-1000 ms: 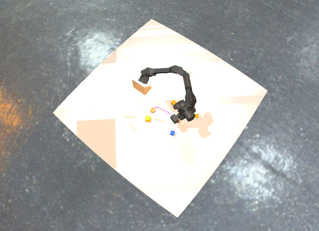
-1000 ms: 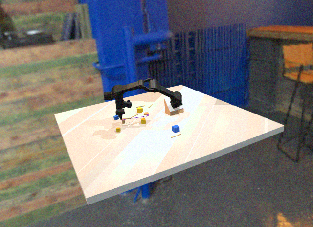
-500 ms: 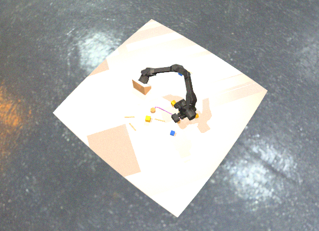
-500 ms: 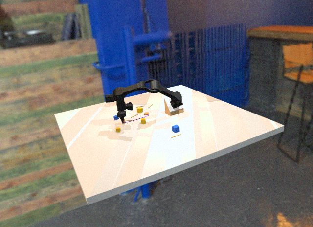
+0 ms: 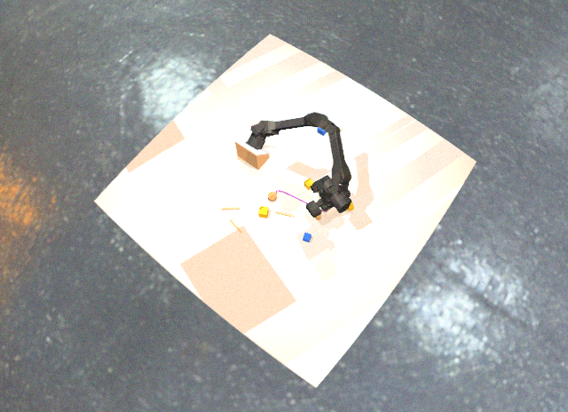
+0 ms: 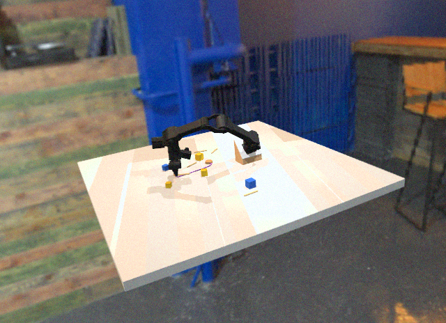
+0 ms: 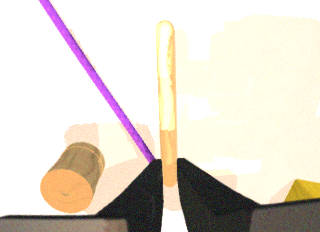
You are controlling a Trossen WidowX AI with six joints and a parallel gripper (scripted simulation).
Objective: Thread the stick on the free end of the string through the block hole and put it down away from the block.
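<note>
My gripper tip is now 5 cm to the left of the small wooden cylinder and 2 cm past it. From my gripper tip the other things lie so: round wooden button: 23 cm behind, 7 cm to the right, 1 cm below; yellow cube: 13 cm behind, 6 cm to the left.
</note>
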